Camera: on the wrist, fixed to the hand. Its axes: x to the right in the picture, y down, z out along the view.
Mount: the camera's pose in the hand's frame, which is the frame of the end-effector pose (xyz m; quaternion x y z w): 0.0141 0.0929 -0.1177 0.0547 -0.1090 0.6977 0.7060
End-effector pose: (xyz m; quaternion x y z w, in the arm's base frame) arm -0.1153 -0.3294 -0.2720 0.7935 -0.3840 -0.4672 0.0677
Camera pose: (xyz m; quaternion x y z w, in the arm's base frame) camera -0.0689 -0.4331 -0.1732 0.2451 -0.8576 -0.3481 0.2885
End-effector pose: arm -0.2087 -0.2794 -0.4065 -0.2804 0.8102 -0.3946 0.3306
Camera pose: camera -0.3246 -0.1867 -0.4322 0.3424 0.7100 -0.0617 0.6123
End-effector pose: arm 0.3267 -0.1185 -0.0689 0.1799 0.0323 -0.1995 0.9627
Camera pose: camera 0.3775 -0.0020 -0.1496 0.1805 -0.2185 0.5094 0.8125
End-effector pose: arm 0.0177 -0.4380 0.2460 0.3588 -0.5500 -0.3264 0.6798
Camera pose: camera 0.1404 -0.3855 0.3157 -0.1288 -0.7306 0.2348 0.6281
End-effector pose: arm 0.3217 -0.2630 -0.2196 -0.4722 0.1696 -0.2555 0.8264
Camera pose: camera 0.2961 -0.3135 -0.3591 -0.1977 0.3451 0.4384 0.8060
